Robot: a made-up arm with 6 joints. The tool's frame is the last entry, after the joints.
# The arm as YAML. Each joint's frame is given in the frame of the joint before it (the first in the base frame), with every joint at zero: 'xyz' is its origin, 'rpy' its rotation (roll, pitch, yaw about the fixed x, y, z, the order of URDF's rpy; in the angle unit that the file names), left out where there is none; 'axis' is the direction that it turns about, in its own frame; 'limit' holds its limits. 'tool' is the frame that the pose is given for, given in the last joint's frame.
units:
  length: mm
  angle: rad
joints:
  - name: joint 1
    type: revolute
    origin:
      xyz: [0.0, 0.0, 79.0]
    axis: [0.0, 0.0, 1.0]
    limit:
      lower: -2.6
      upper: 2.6
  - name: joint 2
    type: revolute
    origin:
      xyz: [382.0, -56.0, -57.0]
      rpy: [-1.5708, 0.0, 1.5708]
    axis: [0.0, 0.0, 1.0]
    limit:
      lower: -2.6
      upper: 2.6
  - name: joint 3
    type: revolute
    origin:
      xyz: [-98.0, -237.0, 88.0]
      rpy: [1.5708, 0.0, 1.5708]
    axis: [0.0, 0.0, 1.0]
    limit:
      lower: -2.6
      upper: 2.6
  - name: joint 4
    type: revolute
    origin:
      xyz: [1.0, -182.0, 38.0]
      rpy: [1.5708, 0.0, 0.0]
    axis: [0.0, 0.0, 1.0]
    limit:
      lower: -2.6
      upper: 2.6
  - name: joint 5
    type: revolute
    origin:
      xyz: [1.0, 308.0, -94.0]
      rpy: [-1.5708, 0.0, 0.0]
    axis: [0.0, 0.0, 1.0]
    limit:
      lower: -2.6
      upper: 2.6
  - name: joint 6
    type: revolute
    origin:
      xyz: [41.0, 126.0, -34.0]
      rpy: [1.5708, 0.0, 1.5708]
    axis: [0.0, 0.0, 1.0]
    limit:
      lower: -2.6
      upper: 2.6
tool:
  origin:
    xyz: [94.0, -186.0, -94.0]
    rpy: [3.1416, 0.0, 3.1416]
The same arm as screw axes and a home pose.
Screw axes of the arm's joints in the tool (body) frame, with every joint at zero. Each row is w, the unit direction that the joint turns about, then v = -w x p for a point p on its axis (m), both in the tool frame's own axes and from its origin. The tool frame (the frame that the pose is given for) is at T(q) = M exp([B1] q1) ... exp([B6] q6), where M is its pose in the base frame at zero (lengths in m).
B1 = (0, 0, 1, 0.0280, 0.1620, 0.0000)
B2 = (-1, -0.000007, 0, 0.0000, 0.2880, -0.0280)
B3 = (-0.000007, 1, 0, 0.0510, 0.0000, 0.1320)
B4 = (1, 0.000007, 0, 0.0000, -0.0520, 0.0880)
B5 = (-0.000007, 1, 0, 0.0530, 0.0000, 0.2200)
B6 = (0, 0, -1, -0.1860, 0.0940, 0.0000)
M =
1 0.000007 0 0.1620
-0.000007 1 0 -0.0280
0 0 1 0.3100
0 0 0 1
Joint limits (rad, base to tool): -2.6000..2.6000 -2.6000..2.6000 -2.6000..2.6000 -2.6000..2.6000 -2.6000..2.6000 -2.6000..2.6000

